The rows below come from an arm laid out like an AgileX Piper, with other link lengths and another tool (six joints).
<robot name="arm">
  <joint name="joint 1" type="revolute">
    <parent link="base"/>
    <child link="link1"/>
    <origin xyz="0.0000 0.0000 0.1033" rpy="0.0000 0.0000 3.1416"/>
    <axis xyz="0 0 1"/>
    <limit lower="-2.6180" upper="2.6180"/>
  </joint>
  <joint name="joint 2" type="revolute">
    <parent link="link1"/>
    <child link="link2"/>
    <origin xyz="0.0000 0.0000 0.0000" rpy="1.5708 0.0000 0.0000"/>
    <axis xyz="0 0 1"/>
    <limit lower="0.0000" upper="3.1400"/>
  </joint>
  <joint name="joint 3" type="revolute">
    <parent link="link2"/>
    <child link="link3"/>
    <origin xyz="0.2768 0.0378 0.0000" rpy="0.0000 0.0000 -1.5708"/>
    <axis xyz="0 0 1"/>
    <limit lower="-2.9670" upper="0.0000"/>
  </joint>
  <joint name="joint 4" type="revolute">
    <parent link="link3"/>
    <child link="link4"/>
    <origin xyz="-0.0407 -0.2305 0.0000" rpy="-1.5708 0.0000 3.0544"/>
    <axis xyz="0 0 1"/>
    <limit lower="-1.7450" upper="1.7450"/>
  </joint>
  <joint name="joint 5" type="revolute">
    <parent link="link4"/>
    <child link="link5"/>
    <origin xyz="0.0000 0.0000 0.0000" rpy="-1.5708 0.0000 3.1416"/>
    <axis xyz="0 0 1"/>
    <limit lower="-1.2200" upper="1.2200"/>
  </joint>
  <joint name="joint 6" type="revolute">
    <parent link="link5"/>
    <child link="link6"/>
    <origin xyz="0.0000 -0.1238 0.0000" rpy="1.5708 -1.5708 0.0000"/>
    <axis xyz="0 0 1"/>
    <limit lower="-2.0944" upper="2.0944"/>
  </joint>
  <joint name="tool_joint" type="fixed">
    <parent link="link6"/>
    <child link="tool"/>
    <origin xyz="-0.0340 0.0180 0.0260" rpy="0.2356 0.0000 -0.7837"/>
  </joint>
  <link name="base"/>
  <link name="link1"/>
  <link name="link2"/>
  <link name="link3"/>
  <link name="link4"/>
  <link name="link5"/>
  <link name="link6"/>
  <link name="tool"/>
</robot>
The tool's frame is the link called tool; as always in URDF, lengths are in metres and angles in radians.
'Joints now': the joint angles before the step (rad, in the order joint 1, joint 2, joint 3, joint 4, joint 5, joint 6). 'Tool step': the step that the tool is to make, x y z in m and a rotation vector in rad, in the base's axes. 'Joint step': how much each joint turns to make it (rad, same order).
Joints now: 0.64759 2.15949 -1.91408 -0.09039 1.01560 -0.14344
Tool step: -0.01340 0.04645 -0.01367 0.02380 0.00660 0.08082
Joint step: 0.08236 0.07249 -0.07416 0.02337 -0.00849 -0.00160
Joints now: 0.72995 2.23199 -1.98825 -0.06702 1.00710 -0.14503
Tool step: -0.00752 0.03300 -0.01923 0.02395 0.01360 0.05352
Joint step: 0.04876 0.07761 -0.06607 0.03086 -0.01847 -0.00962
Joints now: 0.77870 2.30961 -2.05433 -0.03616 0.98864 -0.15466
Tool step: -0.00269 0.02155 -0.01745 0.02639 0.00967 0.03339
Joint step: 0.02448 0.06459 -0.05004 0.03208 -0.02677 -0.01531
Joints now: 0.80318 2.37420 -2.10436 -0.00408 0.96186 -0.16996
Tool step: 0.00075 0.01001 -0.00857 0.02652 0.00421 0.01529
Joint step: 0.00520 0.03359 -0.02649 0.02926 -0.02316 -0.01736
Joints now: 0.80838 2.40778 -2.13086 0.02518 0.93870 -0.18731
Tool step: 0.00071 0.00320 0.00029 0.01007 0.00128 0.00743
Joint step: 0.00014 0.01012 -0.01996 0.01261 0.00371 -0.01052
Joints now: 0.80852 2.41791 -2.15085 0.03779 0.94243 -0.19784
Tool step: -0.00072 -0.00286 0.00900 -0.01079 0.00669 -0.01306
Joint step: -0.00001 -0.00811 -0.02667 -0.01072 0.04674 0.01802
